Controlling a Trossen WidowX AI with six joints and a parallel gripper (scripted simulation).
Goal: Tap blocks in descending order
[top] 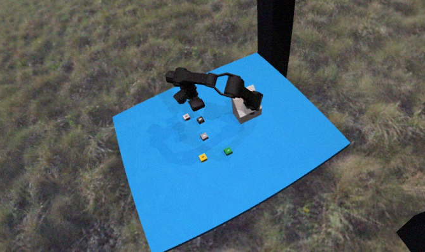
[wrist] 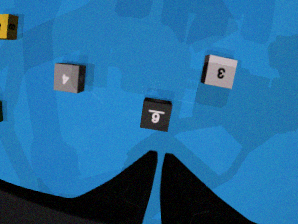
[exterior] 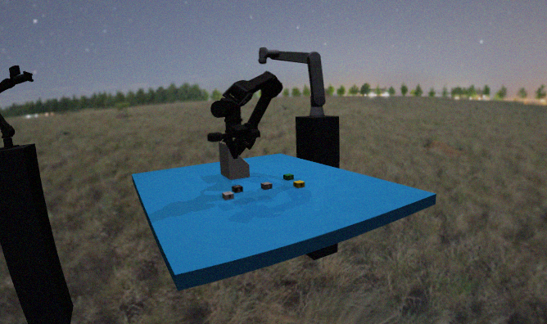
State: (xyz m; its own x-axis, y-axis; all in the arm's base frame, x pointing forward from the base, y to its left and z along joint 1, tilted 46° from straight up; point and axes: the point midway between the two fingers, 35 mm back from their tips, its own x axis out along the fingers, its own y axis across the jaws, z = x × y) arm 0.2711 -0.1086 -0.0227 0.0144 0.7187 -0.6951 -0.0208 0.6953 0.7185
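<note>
My gripper tip is 12 cm above the black block and 1 cm past it. Round my gripper tip: white block: 12 cm below, 6 cm to the right, 5 cm ahead; then yellow block: 23 cm to the left, 12 cm below, 7 cm ahead; then grey block: 12 cm below, 11 cm to the left, 2 cm ahead.
</note>
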